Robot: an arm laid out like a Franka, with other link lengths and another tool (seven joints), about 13 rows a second.
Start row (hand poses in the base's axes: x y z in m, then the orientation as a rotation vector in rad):
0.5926 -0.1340 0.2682 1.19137 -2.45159 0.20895
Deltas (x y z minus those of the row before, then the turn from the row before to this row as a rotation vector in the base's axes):
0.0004 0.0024 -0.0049 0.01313 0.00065 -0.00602
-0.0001 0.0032 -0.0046 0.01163 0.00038 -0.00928
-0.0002 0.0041 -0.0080 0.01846 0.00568 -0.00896
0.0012 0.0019 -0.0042 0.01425 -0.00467 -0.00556
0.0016 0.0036 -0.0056 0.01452 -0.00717 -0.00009
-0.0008 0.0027 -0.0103 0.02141 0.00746 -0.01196
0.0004 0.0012 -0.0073 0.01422 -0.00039 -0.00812
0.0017 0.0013 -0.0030 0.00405 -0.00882 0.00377
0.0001 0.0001 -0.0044 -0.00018 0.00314 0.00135
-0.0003 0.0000 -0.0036 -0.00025 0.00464 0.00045
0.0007 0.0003 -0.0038 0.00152 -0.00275 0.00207
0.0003 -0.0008 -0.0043 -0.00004 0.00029 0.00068
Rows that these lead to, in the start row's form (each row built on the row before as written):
0.5930 -0.1316 0.2633 1.18920 -2.45933 0.19100
0.5929 -0.1284 0.2587 1.18231 -2.46843 0.17406
0.5927 -0.1243 0.2507 1.17751 -2.47512 0.14551
0.5939 -0.1224 0.2465 1.17730 -2.48723 0.12943
0.5955 -0.1188 0.2409 1.18459 -2.49848 0.11596
0.5947 -0.1161 0.2306 1.17621 -2.50596 0.08170
0.5951 -0.1149 0.2233 1.17162 -2.51548 0.06210
0.5968 -0.1136 0.2203 1.18021 -2.52225 0.06331
0.5969 -0.1135 0.2159 1.18105 -2.51870 0.06197
0.5966 -0.1135 0.2123 1.18033 -2.51435 0.05959
0.5973 -0.1132 0.2085 1.18425 -2.51602 0.05988
0.5976 -0.1140 0.2042 1.18502 -2.51536 0.05993

